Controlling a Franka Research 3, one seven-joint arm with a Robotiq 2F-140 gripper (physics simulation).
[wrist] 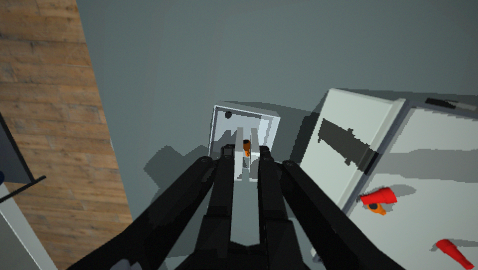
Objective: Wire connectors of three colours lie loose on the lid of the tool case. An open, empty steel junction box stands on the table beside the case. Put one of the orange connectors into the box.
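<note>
My gripper (246,138) is shut on an orange connector (247,147), which shows between the two light finger pads. The fingertips overlap the view of the steel junction box (275,131), and the held connector appears over its lower part. The box is open, with a dark round spot inside near its upper left corner. The fingers hide the lower part of the box, and how high the connector is above its floor is hard to tell. Another orange connector (378,209) lies on the lid of the tool case (430,210) at the right.
A red connector (380,196) lies against the orange one on the lid. Another red connector (454,254) lies at the lower right. The case's raised light side stands right of the box. The grey table (200,50) ends at the left, beside a wooden floor (55,100).
</note>
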